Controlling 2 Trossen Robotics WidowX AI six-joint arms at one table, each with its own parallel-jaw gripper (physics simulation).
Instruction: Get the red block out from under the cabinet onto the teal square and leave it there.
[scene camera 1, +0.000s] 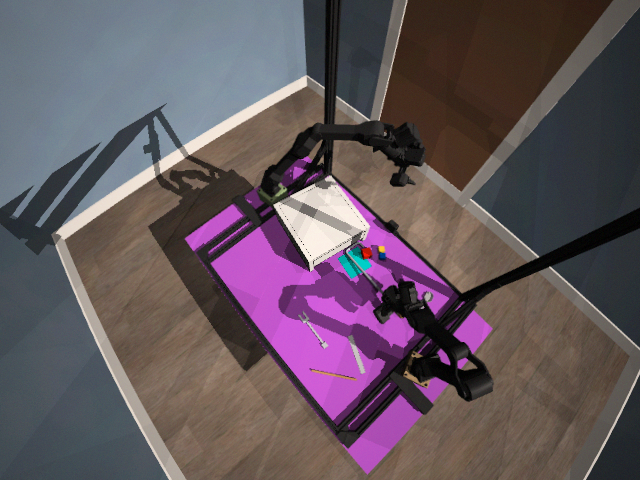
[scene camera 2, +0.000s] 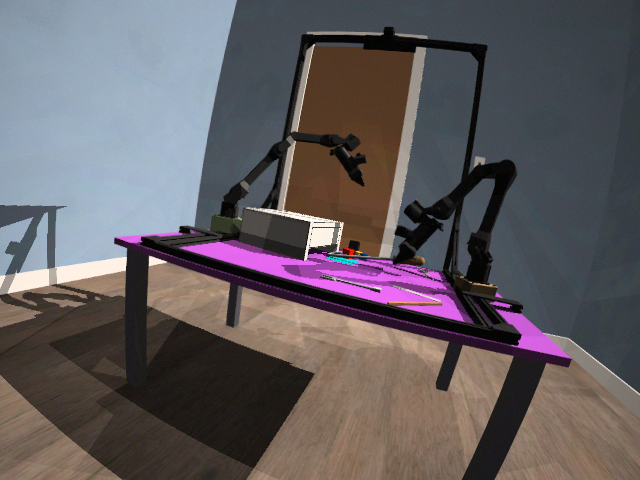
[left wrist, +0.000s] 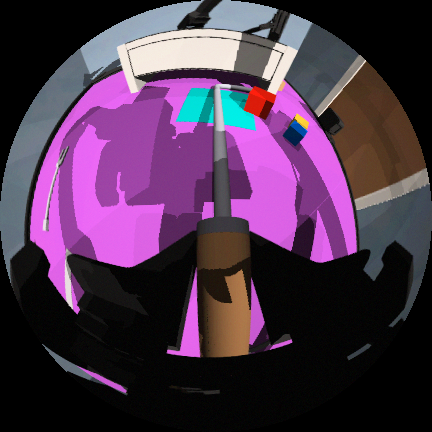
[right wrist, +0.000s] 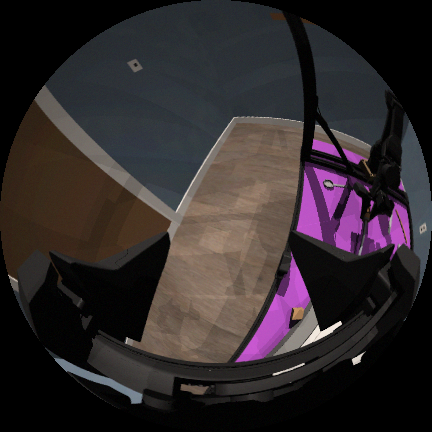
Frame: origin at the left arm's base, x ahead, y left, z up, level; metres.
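Seen in the pictures: left gripper, between the fingertips: (scene camera 2: 394, 263) (left wrist: 220, 236) (right wrist: 363, 220); right gripper, between the fingertips: (scene camera 1: 418, 173) (scene camera 2: 362, 183) (right wrist: 231, 237); left arm's base, origin of its link: (scene camera 1: 420, 369) (scene camera 2: 476, 281) (right wrist: 371, 167); right arm's base, origin of its link: (scene camera 1: 271, 189) (scene camera 2: 228, 216).
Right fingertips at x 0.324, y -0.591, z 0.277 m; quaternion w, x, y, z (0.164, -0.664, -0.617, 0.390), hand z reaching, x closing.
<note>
Pixels of each thing's middle, then the offset from my right fingertips to it. "*": a spot on its surface instead.
- red block, middle of its body: (left wrist: 259, 101) (scene camera 2: 348, 253) (scene camera 1: 366, 253) dx +0.050, dy +0.251, dz -0.310 m
- cabinet, middle of its body: (left wrist: 209, 47) (right wrist: 327, 351) (scene camera 2: 292, 231) (scene camera 1: 320, 222) dx +0.287, dy +0.235, dz -0.261 m
- teal square, a spot on its surface: (left wrist: 192, 107) (scene camera 1: 350, 270) * dx +0.081, dy +0.348, dz -0.328 m
- wooden handle, middle of its body: (left wrist: 223, 305) (scene camera 2: 406, 260) dx -0.136, dy +0.415, dz -0.274 m
- hooked metal rod, middle of its body: (left wrist: 255, 145) (right wrist: 354, 239) (scene camera 2: 375, 257) (scene camera 1: 378, 277) dx -0.040, dy +0.331, dz -0.294 m
- yellow block, middle of its body: (left wrist: 297, 124) (scene camera 1: 381, 249) dx -0.002, dy +0.202, dz -0.316 m
- blue block, middle of its body: (left wrist: 294, 132) (scene camera 1: 382, 256) dx -0.018, dy +0.228, dz -0.316 m
- fork, middle of its body: (left wrist: 51, 185) (scene camera 2: 350, 283) (scene camera 1: 313, 329) dx +0.102, dy +0.645, dz -0.326 m
- grey strip, middle of its body: (left wrist: 68, 292) (scene camera 2: 415, 293) (scene camera 1: 356, 354) dx -0.093, dy +0.647, dz -0.328 m
- thin stick, middle of its body: (scene camera 2: 416, 303) (scene camera 1: 334, 375) dx -0.050, dy +0.756, dz -0.325 m
- spoon, middle of its body: (right wrist: 339, 184) dx -0.261, dy +0.357, dz -0.325 m
The red block (scene camera 1: 366, 253) (scene camera 2: 349, 251) (left wrist: 259, 101) is outside the cabinet (scene camera 1: 320, 222) (scene camera 2: 273, 235) (left wrist: 200, 55), at the right edge of the teal square (scene camera 1: 351, 268) (scene camera 2: 341, 259) (left wrist: 192, 107); most of it appears off the square. My left gripper (scene camera 1: 385, 299) (scene camera 2: 399, 259) (left wrist: 220, 236) is shut on the wooden handle (left wrist: 224, 300) of a hooked metal rod (scene camera 1: 364, 269) (left wrist: 220, 145). The rod reaches over the square, and its bent end runs along the block's cabinet side. Whether they touch is unclear. My right gripper (scene camera 1: 404, 178) (scene camera 2: 361, 183) (right wrist: 231, 237) is open, high beyond the table's edge.
A yellow block (scene camera 1: 381, 249) (left wrist: 301, 120) and a blue block (scene camera 1: 382, 255) (left wrist: 295, 132) sit together right of the red block. A fork (scene camera 1: 313, 330), a grey strip (scene camera 1: 356, 354) and a thin stick (scene camera 1: 332, 374) lie lower down. A spoon (right wrist: 328, 184) lies near the left arm.
</note>
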